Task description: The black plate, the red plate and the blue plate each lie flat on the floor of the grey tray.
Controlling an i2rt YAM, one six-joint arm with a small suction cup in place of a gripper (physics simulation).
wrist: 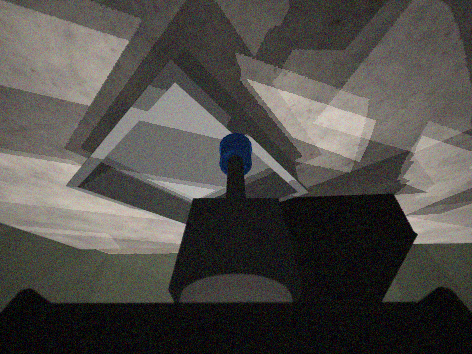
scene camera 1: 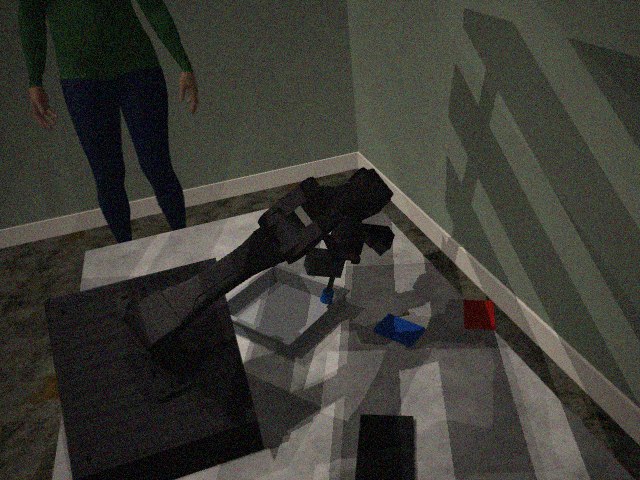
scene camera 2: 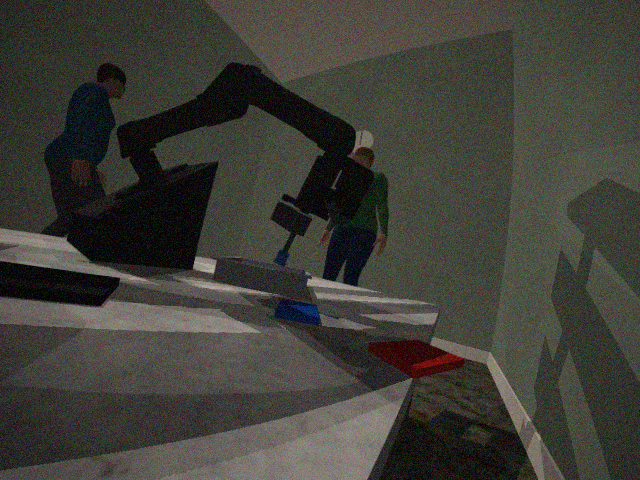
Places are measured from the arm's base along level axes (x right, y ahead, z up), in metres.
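Pixels of known places: end effector, tool point: (wrist: 235,148) (scene camera 1: 326,300) (scene camera 2: 279,262); arm's base, origin of the base link: (scene camera 1: 153,339) (scene camera 2: 154,181).
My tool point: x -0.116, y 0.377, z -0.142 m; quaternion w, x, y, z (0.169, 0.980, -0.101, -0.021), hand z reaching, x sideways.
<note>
For each thing: its middle in the pictures, then the offset to it from my tool point.
- grey tray, body centre: (wrist: 192,174) (scene camera 1: 281,308) (scene camera 2: 267,274) dx -0.083, dy -0.084, dz -0.042 m
- blue plate, body centre: (scene camera 2: 298,310) (scene camera 1: 399,329) dx +0.112, dy +0.124, dz -0.061 m
- red plate, body centre: (scene camera 2: 416,355) (scene camera 1: 478,314) dx +0.160, dy +0.304, dz -0.062 m
- black plate, body centre: (scene camera 2: 40,281) (scene camera 1: 385,448) dx +0.372, dy -0.063, dz -0.061 m
The suction cup (scene camera 1: 326,296) (scene camera 2: 280,257) (wrist: 235,150) is blue, points down and has nothing on it. It hangs above the grey tray (scene camera 1: 316,330) (scene camera 2: 253,276) (wrist: 130,190), near its right-hand corner in scene camera 1. The part of the tray floor that shows bears no plate. The blue plate (scene camera 1: 400,330) (scene camera 2: 298,312) lies on the table to the right of the tray. The red plate (scene camera 1: 479,314) (scene camera 2: 408,355) lies farther right, at the table's edge. The black plate (scene camera 1: 386,446) (scene camera 2: 51,283) lies at the front of scene camera 1, cut off by the picture's border.
The arm stands on a large dark block (scene camera 1: 155,361) (scene camera 2: 149,227), left of the tray. The table ends close beside the red plate, with a wall beyond. One person in green (scene camera 1: 103,41) (scene camera 2: 379,201) and one in blue (scene camera 2: 87,118) stand behind the table. Shadows cross the table.
</note>
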